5 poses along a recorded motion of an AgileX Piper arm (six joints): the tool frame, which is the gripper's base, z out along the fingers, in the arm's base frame.
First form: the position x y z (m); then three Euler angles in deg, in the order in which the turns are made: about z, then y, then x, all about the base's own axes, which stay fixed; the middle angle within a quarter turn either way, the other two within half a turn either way.
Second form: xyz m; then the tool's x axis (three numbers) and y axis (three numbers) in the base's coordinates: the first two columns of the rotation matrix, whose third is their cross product. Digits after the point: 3 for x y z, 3 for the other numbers.
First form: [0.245 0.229 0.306 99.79 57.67 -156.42]
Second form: [0.245 0.229 0.306 -0.091 -0.846 -0.526 -0.527 0.489 -0.695]
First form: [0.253 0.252 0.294 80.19 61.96 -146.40]
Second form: [0.253 0.252 0.294 0.080 -0.904 -0.420 -0.463 0.339 -0.819]
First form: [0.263 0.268 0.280 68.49 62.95 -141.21]
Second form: [0.263 0.268 0.280 0.167 -0.930 -0.328 -0.423 0.233 -0.876]
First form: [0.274 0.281 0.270 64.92 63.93 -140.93]
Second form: [0.274 0.281 0.270 0.186 -0.943 -0.275 -0.398 0.184 -0.899]
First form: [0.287 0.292 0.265 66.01 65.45 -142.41]
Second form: [0.287 0.292 0.265 0.169 -0.950 -0.264 -0.380 0.185 -0.907]
